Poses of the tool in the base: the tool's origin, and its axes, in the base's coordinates. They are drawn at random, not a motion.
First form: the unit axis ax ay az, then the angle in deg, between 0 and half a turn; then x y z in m.
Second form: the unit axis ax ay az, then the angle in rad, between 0 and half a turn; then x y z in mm. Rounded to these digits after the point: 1 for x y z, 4 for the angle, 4 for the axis.
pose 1, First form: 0.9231 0.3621 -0.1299 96.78 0.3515 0.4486 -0.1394
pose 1, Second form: 0.9231 0.3621 -0.1299 1.6891 351.5 448.6 -139.4
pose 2, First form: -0.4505 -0.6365 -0.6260 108.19 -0.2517 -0.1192 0.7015
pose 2, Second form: -0.4505 -0.6365 -0.6260 1.8883 -251.7 -119.2 701.5
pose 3, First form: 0.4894 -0.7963 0.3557 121.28 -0.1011 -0.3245 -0.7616
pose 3, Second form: 0.4894 -0.7962 0.3557 2.1167 -101.1 -324.5 -761.6
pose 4, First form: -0.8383 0.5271 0.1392 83.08 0.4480 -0.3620 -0.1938
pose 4, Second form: -0.8383 0.5271 0.1392 1.4500 448.0 -362.0 -193.8
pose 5, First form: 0.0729 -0.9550 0.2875 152.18 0.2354 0.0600 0.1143
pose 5, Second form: 0.0729 -0.9550 0.2875 2.6560 235.4 60.0 114.3
